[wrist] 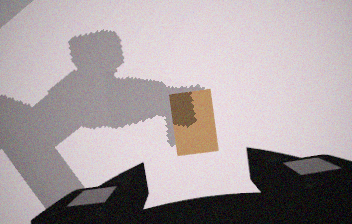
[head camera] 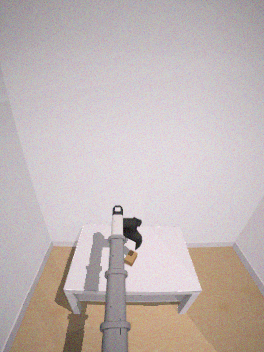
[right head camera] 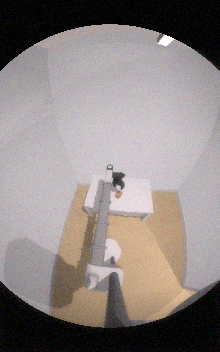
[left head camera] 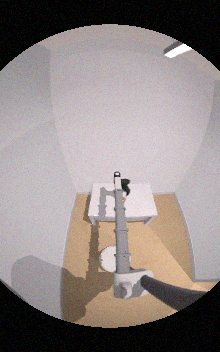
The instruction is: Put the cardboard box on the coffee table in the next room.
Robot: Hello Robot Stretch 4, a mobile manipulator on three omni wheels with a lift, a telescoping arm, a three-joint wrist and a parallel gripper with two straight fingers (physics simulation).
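Pixels of known places: gripper, fingertip midpoint: [wrist: 196, 170] [head camera: 130, 246] [right head camera: 117, 187] [left head camera: 122, 194]; robot's base at its link origin: [right head camera: 105, 250] [left head camera: 113, 257].
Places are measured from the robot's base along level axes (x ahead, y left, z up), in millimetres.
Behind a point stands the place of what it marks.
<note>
The small brown cardboard box [head camera: 130, 258] {x 726, y -98, z 472 mm} [right head camera: 118, 194] {x 723, y -107, z 471 mm} [wrist: 203, 127] {x 731, y -111, z 472 mm} rests on the top of the white coffee table [head camera: 165, 270] {x 656, y -349, z 422 mm} [left head camera: 145, 202] {x 707, y -436, z 421 mm} [right head camera: 140, 197] {x 721, y -410, z 422 mm}. In the left head camera view the arm hides most of the box. My gripper [wrist: 196, 170] {x 726, y -87, z 619 mm} is open and empty. In the wrist view its two dark fingers stand wide apart at the lower edge, and the box lies beyond them, apart from both. In the head camera view the dark gripper hangs above the table, close behind the box.
The telescoping arm [head camera: 116, 290] {x 325, y -2, z 957 mm} [left head camera: 121, 235] {x 195, y 0, z 960 mm} [right head camera: 101, 225] {x 210, y -5, z 960 mm} reaches out over the table's left half and casts a shadow on it. Grey-white walls [head camera: 135, 125] {x 1165, y -105, z 1304 mm} stand behind the table and on both sides. My round white base [left head camera: 107, 259] {x -10, y 89, z 187 mm} [right head camera: 114, 249] {x 36, y -118, z 187 mm} is on the wooden floor in front of the table.
</note>
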